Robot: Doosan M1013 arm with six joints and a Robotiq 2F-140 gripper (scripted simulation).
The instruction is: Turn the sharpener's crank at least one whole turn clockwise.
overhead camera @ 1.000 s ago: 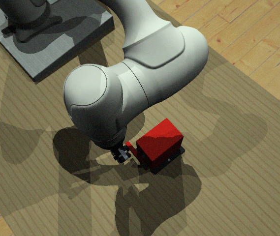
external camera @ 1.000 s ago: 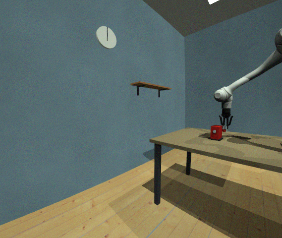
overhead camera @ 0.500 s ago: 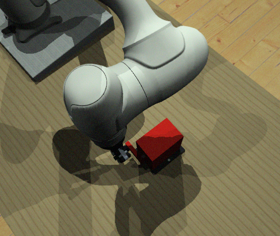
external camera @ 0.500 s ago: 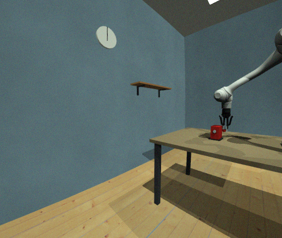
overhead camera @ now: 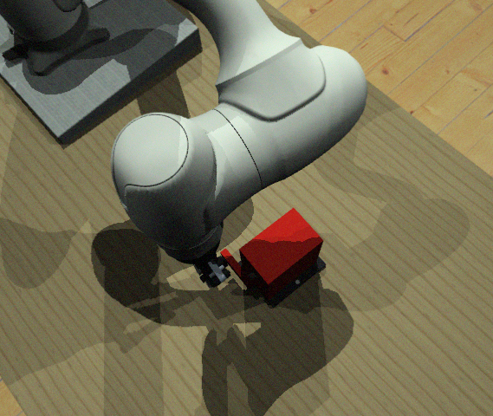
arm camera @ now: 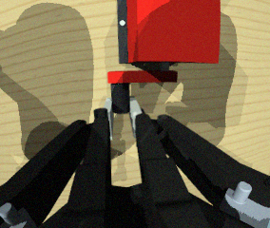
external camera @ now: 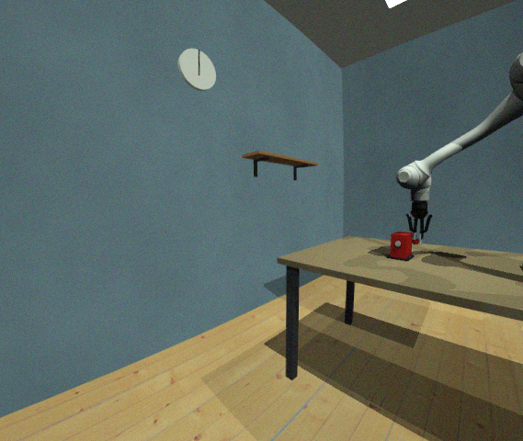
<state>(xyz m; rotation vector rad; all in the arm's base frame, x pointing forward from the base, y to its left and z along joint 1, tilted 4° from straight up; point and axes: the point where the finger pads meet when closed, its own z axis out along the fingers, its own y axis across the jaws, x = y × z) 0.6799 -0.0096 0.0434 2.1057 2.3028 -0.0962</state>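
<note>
Right now my hand is 20 mm to the right of the sharpener crank and 10 mm above it. From my hand the other things lie so: crank knob: 20 mm to the left, 10 mm below.
</note>
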